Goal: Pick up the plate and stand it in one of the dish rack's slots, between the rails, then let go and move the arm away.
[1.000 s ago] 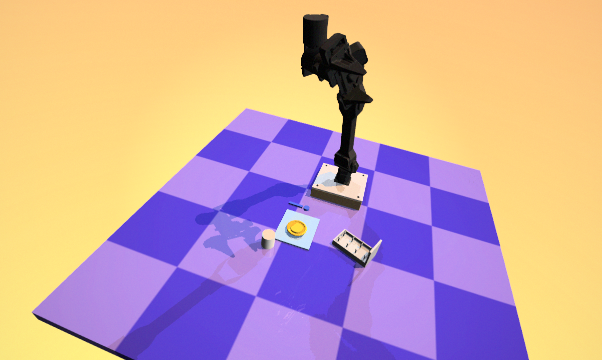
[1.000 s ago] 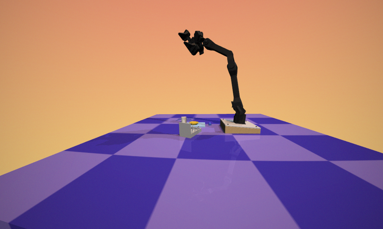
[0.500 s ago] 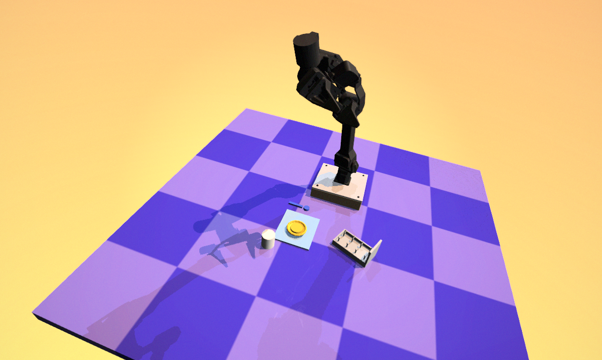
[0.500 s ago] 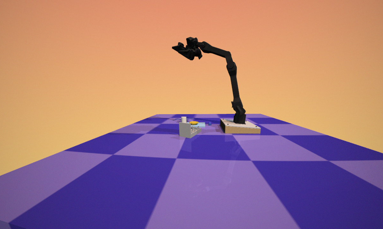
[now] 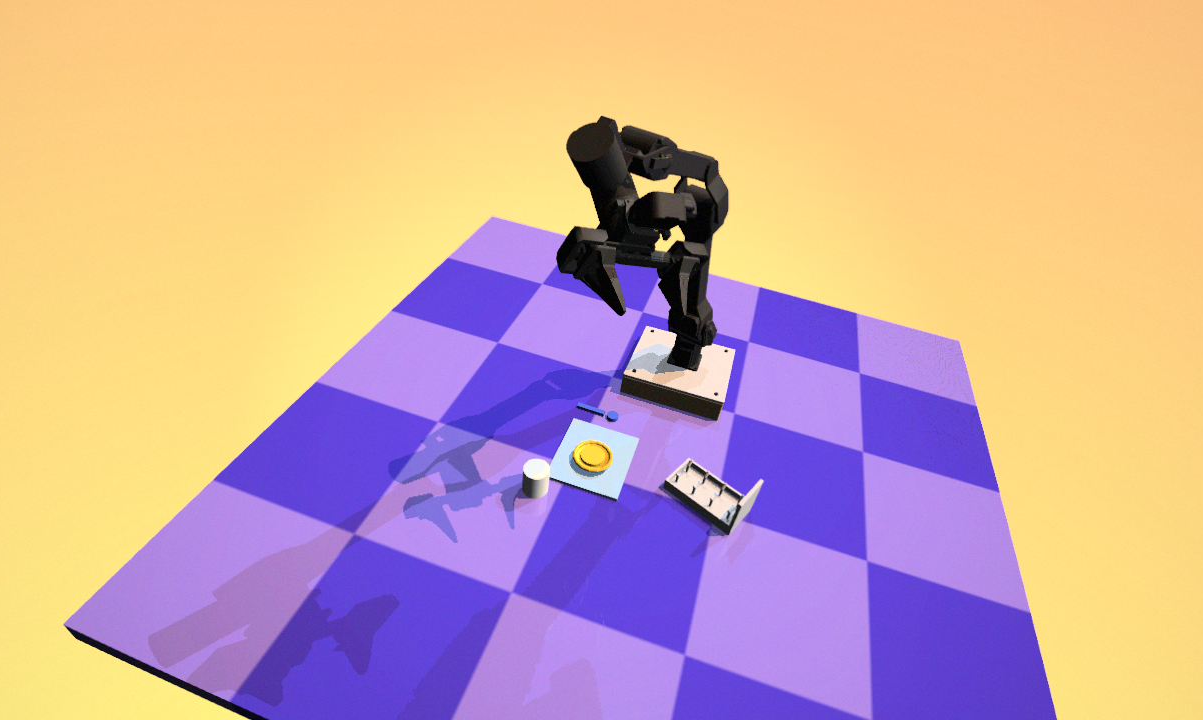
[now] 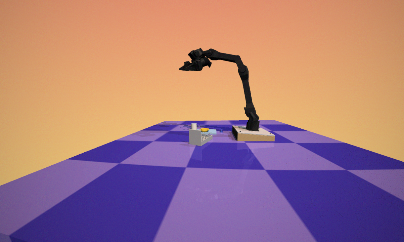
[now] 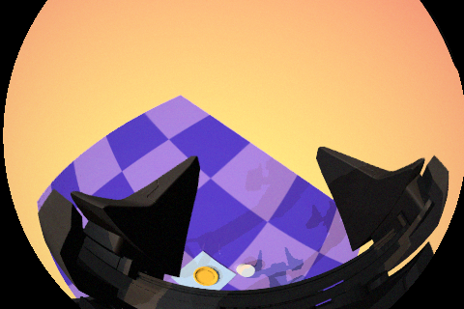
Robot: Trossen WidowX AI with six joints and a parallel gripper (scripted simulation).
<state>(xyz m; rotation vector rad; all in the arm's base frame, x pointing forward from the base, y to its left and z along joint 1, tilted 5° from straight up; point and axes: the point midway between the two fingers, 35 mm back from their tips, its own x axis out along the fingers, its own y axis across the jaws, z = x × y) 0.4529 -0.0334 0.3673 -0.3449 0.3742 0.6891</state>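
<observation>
Right now my gripper tip is 420 mm above the yellow plate, 130 mm past it and 70 mm to the left of it. From my gripper tip the other things lie so: blue spoon (430 mm below, 260 mm behind, 90 mm to the right); grey dish rack (410 mm below, 140 mm to the left, 140 mm behind); white cup (410 mm below, 140 mm to the right, 40 mm behind).
</observation>
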